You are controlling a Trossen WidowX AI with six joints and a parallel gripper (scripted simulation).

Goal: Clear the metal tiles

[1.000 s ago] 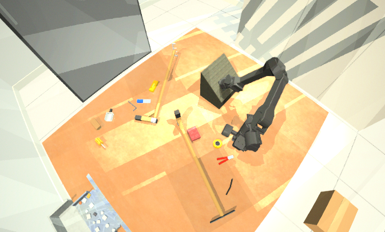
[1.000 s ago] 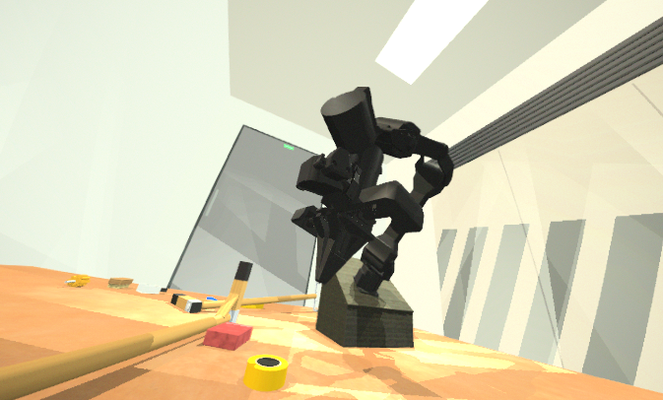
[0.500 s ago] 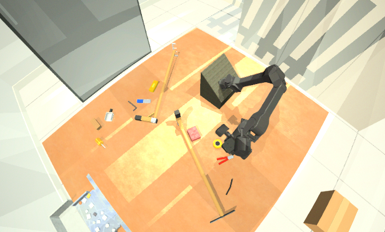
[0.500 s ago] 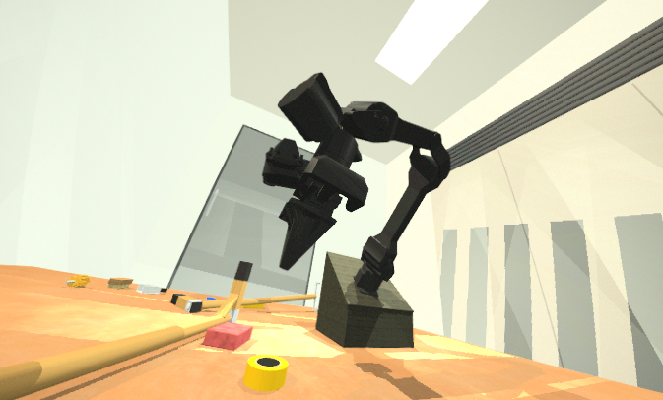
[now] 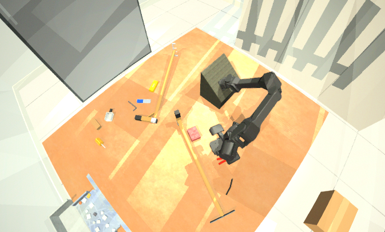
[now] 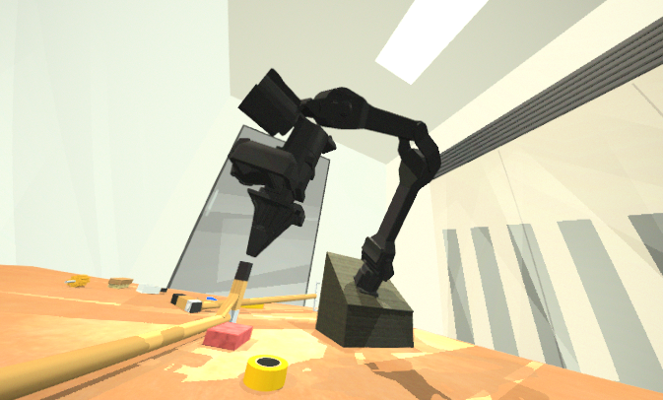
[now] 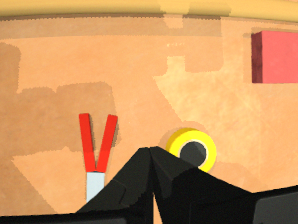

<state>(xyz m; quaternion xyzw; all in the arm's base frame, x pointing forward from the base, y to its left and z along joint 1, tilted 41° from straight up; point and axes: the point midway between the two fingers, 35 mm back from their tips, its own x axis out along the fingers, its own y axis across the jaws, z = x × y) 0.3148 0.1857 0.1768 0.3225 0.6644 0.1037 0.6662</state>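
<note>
My gripper tip is now 18 cm to the left of the red block and 13 cm above it. The rest, counted from my gripper tip: red clip 3 cm behind, 5 cm to the left, 13 cm below; then long scraper 11 cm ahead, 3 cm to the right, 7 cm below; then yellow tape roll 6 cm behind, 4 cm to the right, 13 cm below.
</note>
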